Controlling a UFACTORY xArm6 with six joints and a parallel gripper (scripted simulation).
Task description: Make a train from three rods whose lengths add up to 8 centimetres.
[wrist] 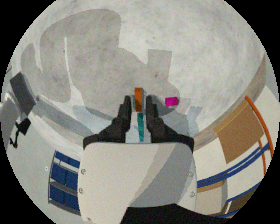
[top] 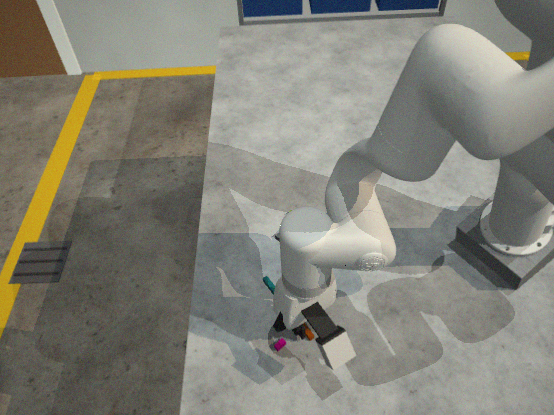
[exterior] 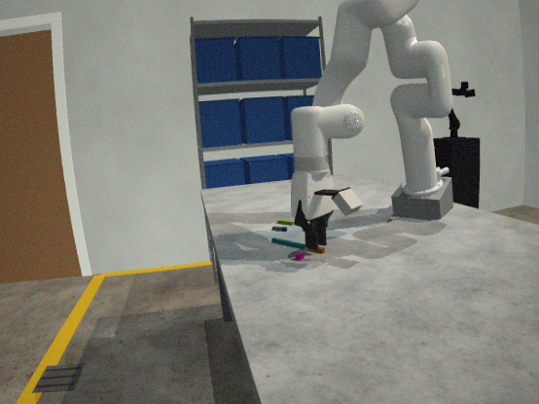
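The orange rod is 30 mm below my hand. Also, from my hand: turquoise rod 50 mm ahead, 70 mm to the right, 30 mm below; magenta rod 50 mm ahead, 30 mm to the left, 30 mm below; grey rod 50 mm ahead, 200 mm to the right, 30 mm below.
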